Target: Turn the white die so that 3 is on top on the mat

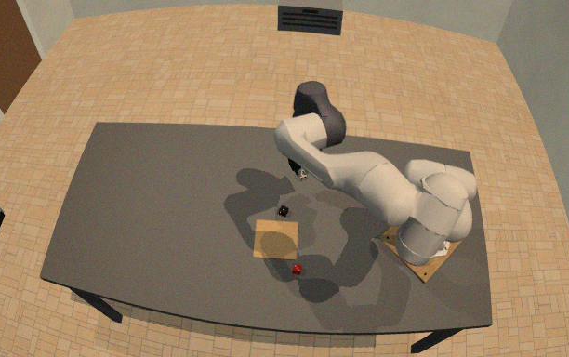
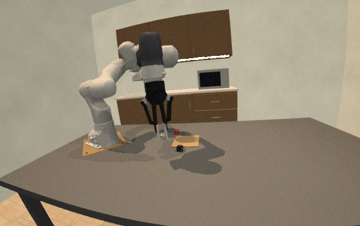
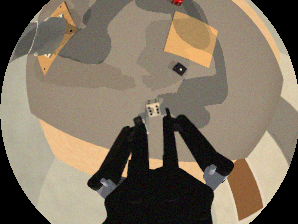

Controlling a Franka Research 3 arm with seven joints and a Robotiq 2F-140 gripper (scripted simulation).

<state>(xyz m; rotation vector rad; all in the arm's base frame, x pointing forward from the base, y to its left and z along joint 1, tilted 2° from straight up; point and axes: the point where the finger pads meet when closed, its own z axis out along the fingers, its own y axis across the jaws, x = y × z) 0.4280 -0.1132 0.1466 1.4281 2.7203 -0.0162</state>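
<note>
My hand is 19 cm to the right of the tan mat, 13 cm above it and 5 cm short of it. Round my hand: red die 29 cm to the left, 12 cm below, 4 cm behind; then black die 12 cm below, 9 cm to the left, 4 cm ahead; then white die 2 cm below.
</note>
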